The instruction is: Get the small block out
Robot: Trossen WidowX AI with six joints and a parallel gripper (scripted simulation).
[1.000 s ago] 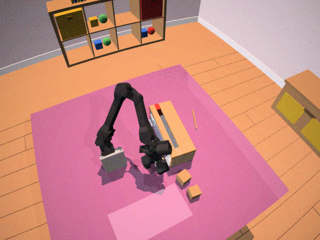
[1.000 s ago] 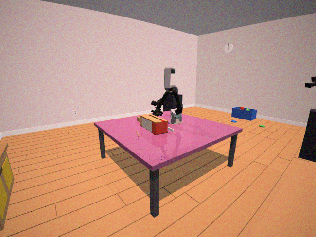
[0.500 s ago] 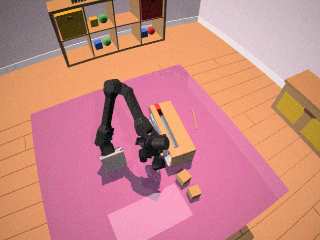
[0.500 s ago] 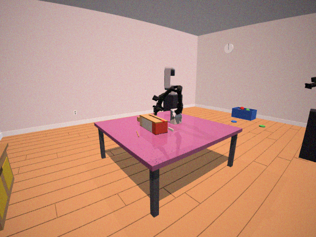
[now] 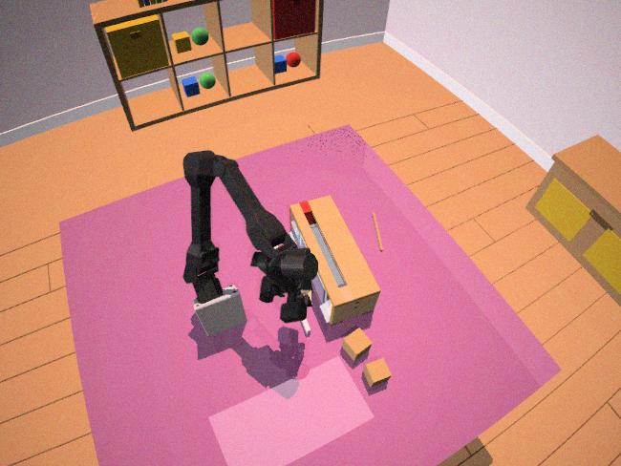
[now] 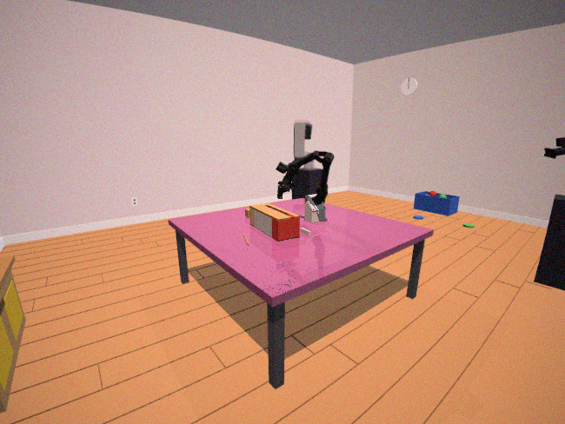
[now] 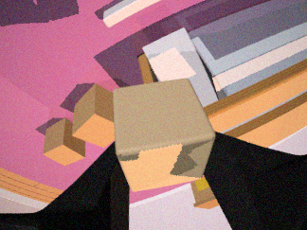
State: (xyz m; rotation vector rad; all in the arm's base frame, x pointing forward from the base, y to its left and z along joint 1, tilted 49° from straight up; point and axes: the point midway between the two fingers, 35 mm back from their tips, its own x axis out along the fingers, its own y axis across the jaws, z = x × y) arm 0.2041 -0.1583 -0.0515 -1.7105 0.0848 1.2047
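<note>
Now: the tan block 10 mm to the left of my gripper tip, 10 mm behind it and 10 mm above it. From my gripper tip the other things lie so: thin stick 390 mm ahead, 180 mm to the left, 170 mm below; then long wooden box 150 mm to the left, 120 mm ahead, 110 mm below.
</note>
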